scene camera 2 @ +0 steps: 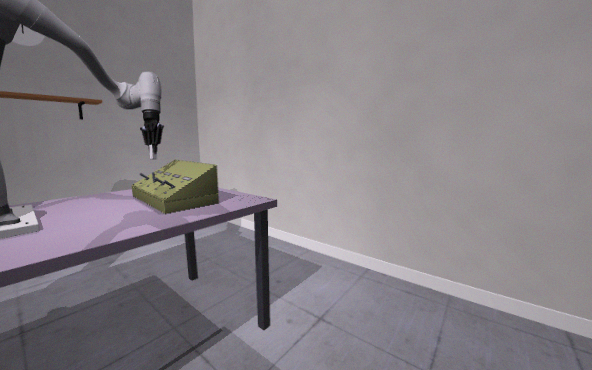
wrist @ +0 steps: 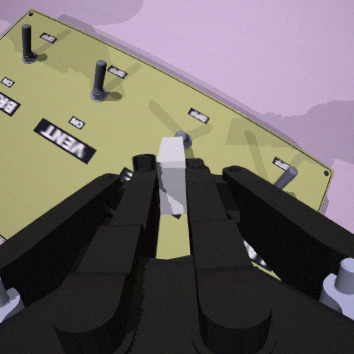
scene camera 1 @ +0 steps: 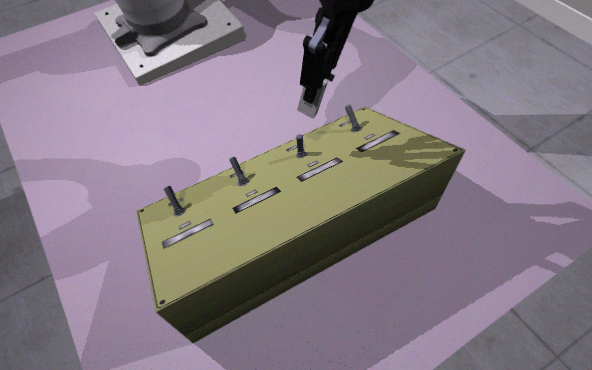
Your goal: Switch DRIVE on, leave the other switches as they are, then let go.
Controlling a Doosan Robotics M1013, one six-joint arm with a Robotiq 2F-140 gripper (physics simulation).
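Observation:
A yellow-green switch box carries a row of dark toggle levers. In the scene camera 1 view, the first lever, second lever and fourth lever lean to the far, OFF side. The third lever stands at a different angle, tipped towards the ON side. In the wrist view the labels BRAKE (partly cut off) and VENT mark the two left switches. The labels of the other two are hidden or unreadable. My gripper is shut and empty, above the box, apart from the levers.
The box stands on a pink table. The robot's white base plate is behind it. In the wrist view the fingertips cover most of the third switch. A wooden rail is on the wall.

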